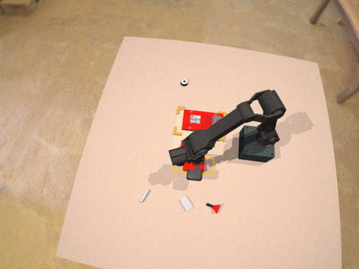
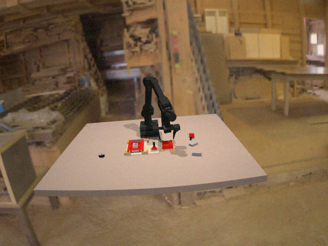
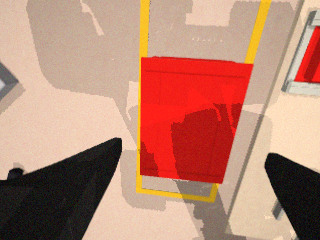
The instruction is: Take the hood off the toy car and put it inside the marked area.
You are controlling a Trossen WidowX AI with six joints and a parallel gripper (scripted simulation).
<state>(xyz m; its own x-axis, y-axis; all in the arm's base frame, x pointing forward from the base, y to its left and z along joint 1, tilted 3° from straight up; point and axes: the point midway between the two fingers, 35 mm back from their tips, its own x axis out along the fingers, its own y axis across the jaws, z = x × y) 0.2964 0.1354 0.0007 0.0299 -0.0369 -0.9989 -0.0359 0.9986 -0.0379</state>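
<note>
Now: the hood 3 cm below my gripper tip. From my gripper tip the other things lie so: black wheel (45 cm to the right, 11 cm ahead, 4 cm below); cream fixture plate (19 cm to the right, 4 cm below).
</note>
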